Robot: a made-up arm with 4 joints. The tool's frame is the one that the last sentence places. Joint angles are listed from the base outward.
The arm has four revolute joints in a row. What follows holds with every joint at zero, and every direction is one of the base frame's.
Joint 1 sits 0.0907 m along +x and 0.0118 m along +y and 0.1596 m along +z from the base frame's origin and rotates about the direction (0.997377, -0.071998, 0.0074).
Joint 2 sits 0.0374 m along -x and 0.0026 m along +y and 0.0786 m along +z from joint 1 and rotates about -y.
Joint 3 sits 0.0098 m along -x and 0.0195 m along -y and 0.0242 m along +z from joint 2 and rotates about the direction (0.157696, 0.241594, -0.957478).
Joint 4 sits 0.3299 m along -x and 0.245 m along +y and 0.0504 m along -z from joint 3 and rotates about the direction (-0.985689, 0.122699, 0.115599).
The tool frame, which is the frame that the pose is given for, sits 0.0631 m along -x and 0.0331 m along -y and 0.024 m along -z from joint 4; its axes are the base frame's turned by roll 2.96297, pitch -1.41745 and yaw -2.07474 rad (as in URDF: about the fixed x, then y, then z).
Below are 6 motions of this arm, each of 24 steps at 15 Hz.
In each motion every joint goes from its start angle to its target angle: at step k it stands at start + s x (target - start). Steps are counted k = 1, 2, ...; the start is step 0. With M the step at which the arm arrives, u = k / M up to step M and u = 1 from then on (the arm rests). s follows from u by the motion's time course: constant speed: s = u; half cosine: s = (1 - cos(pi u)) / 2; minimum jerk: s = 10 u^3 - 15 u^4 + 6 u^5.
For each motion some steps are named. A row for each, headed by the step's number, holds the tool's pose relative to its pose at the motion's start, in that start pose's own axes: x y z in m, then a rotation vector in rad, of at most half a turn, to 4 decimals.
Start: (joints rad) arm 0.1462 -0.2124 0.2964 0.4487
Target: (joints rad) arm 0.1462 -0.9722 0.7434 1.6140
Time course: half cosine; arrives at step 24
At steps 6, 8, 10, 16, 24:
6: 0.0564 -0.0082 -0.0174 0.0111 0.2435 -0.0142
8: 0.0934 -0.0172 -0.0346 0.0314 0.4172 -0.0253
10: 0.1323 -0.0307 -0.0595 0.0681 0.6198 -0.0393
16: 0.2154 -0.0875 -0.1658 0.2759 1.2491 -0.0912
24: 0.2297 -0.1287 -0.2489 0.4918 1.6438 -0.1327

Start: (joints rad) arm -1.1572 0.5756 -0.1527 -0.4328
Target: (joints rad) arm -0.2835 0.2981 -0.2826 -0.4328
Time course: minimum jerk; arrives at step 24
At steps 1, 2, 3, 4, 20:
1: 0.0001 0.0001 -0.0001 -0.0003 -0.0004 -0.0002
2: 0.0004 0.0004 -0.0010 -0.0023 -0.0030 -0.0017
3: 0.0013 0.0013 -0.0032 -0.0073 -0.0094 -0.0054
4: 0.0030 0.0029 -0.0071 -0.0160 -0.0208 -0.0121
20: 0.1348 0.0270 -0.1312 -0.3445 -0.6221 -0.3574

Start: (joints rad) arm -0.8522 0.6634 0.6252 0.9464
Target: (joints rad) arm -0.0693 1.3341 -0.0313 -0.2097
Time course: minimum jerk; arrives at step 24
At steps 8, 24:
8: -0.0388 0.0012 0.0071 -0.0657 -0.4163 -0.1160
24: -0.1065 -0.0023 -0.1905 -0.3855 -1.8300 -0.2690

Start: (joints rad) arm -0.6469 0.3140 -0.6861 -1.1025
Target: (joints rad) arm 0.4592 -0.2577 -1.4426 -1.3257
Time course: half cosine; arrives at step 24
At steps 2, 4, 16, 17, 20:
2: 0.0020 0.0015 0.0000 0.0025 -0.0160 -0.0143
4: 0.0078 0.0053 0.0006 0.0113 -0.0630 -0.0567
16: 0.0308 -0.0259 0.1023 0.3744 -0.7015 -0.6428
17: 0.0235 -0.0358 0.1138 0.4235 -0.7487 -0.6864
20: -0.0009 -0.0636 0.1388 0.5519 -0.8558 -0.7854

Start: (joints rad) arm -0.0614 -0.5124 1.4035 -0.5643
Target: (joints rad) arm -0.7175 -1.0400 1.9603 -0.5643
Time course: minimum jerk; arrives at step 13
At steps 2, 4, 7, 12, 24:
2: -0.0132 0.0001 -0.0068 -0.0170 -0.0058 0.0296
4: -0.0794 -0.0072 -0.0438 -0.1057 -0.0418 0.1794
7: -0.2362 -0.0927 -0.1648 -0.3682 -0.1915 0.5809
12: -0.3126 -0.2693 -0.3028 -0.6725 -0.4254 0.9824
24: -0.3128 -0.2712 -0.3040 -0.6755 -0.4279 0.9860

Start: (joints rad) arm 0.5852 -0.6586 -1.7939 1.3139
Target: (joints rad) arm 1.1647 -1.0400 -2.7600 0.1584
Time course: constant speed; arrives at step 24
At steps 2, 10, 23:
2: -0.0450 0.0247 -0.0029 -0.0425 -0.1382 0.0427
10: -0.2364 0.0771 -0.0586 -0.1154 -0.6798 0.2530
23: -0.4982 -0.0271 -0.2348 0.1415 -1.4052 0.7024

